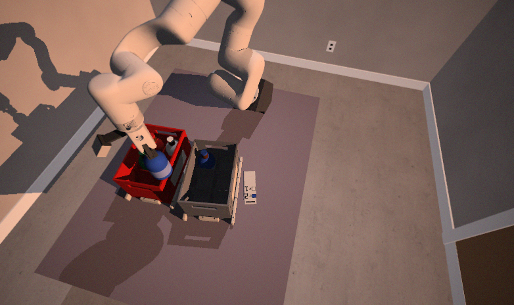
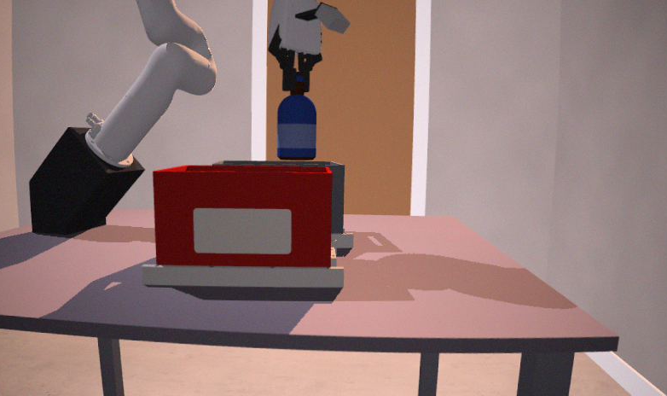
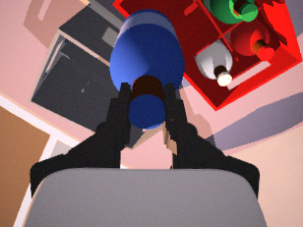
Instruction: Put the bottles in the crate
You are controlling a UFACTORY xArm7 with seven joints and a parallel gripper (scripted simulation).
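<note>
Right now my hand is 20 mm past the grey crate, 170 mm to the right of it and 250 mm above it. From my hand the other things lie so: white bottle: 170 mm behind, 30 mm to the right, 250 mm below; red crate: 80 mm behind, 80 mm to the right, 250 mm below; green bottle: 90 mm behind, 120 mm to the right, 250 mm below.
</note>
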